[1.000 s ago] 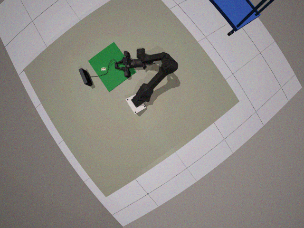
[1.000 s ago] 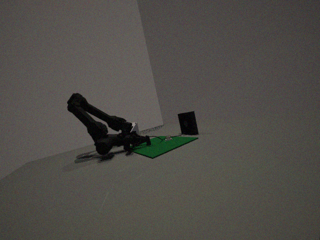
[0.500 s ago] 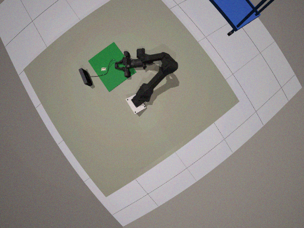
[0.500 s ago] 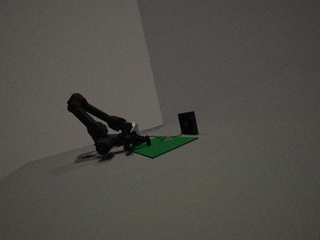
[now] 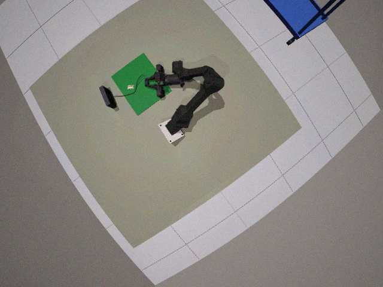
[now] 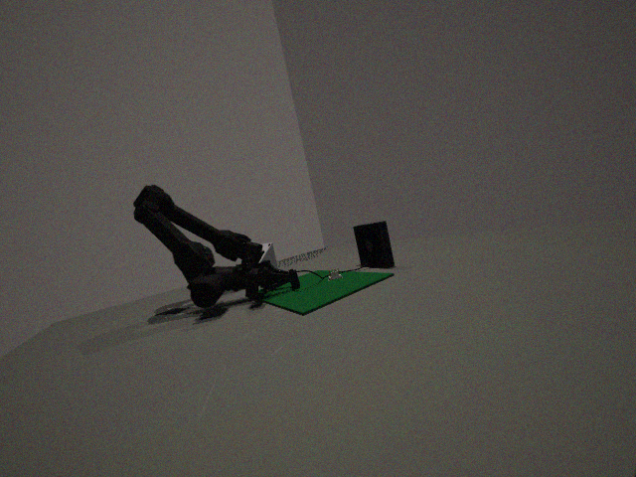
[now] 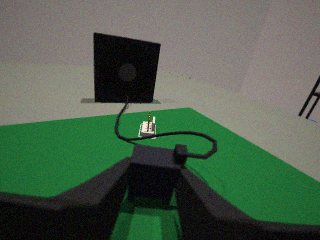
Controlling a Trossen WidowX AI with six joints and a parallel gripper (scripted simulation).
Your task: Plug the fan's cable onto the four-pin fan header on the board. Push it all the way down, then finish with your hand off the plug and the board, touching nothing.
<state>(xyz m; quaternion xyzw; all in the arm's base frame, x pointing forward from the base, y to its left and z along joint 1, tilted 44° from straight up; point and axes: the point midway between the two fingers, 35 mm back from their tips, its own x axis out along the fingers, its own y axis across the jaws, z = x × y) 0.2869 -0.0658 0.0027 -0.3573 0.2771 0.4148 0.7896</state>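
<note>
The black plug lies 10 mm below my gripper tip. Round my gripper tip: black fan 60 mm ahead, 220 mm to the left, 30 mm above; green board 30 mm ahead, 30 mm to the left, 50 mm below; white four-pin header 40 mm ahead, 90 mm to the left, 30 mm below.
</note>
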